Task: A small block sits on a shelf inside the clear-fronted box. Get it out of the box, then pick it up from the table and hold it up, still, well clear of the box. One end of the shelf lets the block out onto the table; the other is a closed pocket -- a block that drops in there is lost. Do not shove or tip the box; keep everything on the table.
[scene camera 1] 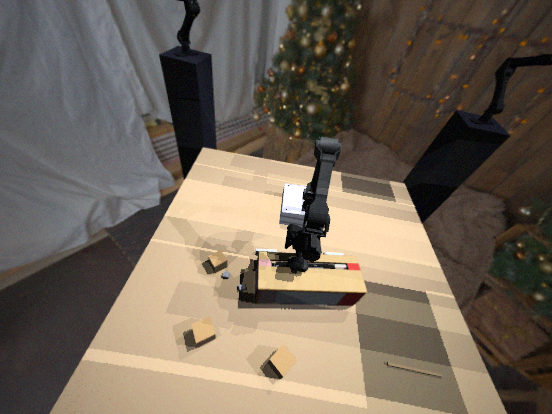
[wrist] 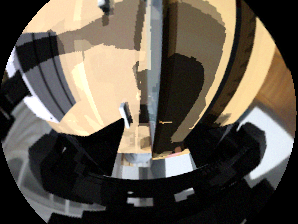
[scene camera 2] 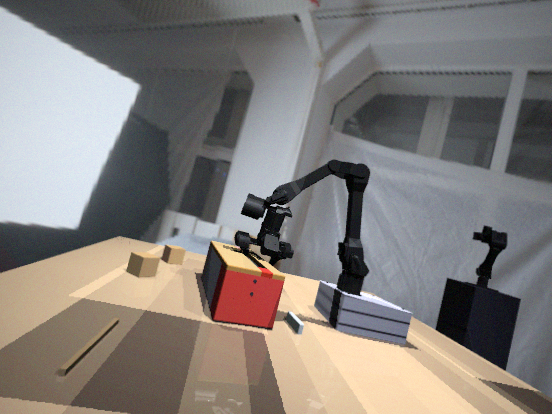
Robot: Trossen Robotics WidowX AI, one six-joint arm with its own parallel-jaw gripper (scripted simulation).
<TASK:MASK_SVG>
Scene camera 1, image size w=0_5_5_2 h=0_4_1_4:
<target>box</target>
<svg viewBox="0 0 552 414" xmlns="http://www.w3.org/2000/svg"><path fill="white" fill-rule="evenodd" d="M256 249L255 254L258 254L256 264L255 303L354 306L368 293L356 256L324 252L320 255L319 260L307 261L308 270L306 272L292 270L290 267L277 267L286 265L288 259L296 256L296 253L277 252L274 249Z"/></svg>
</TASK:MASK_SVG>
